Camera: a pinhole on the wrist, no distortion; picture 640 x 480 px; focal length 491.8 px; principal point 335.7 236.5 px. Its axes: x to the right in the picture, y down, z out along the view. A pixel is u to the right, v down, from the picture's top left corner.
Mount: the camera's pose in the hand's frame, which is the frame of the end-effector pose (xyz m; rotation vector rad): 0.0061 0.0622 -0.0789 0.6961 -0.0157 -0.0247
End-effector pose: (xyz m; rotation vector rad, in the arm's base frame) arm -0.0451 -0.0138 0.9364 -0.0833 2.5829 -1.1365
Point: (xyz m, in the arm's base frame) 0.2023 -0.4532 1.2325
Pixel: 146.4 20.4
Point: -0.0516 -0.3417 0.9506
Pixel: 412.0 196.6
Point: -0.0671 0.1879 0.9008
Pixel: behind the camera
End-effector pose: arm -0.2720 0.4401 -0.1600 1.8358 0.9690 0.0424
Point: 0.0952 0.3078 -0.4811
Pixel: outside the picture
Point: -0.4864 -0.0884 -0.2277
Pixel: outside the picture
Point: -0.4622 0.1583 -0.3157
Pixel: 25.4 217.3
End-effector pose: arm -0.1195 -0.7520 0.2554 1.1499 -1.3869 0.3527
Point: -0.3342 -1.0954 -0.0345
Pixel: 184.4 430.3
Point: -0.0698 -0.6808 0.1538
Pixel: outside the picture
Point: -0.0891 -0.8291 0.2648
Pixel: 468.8 200.1
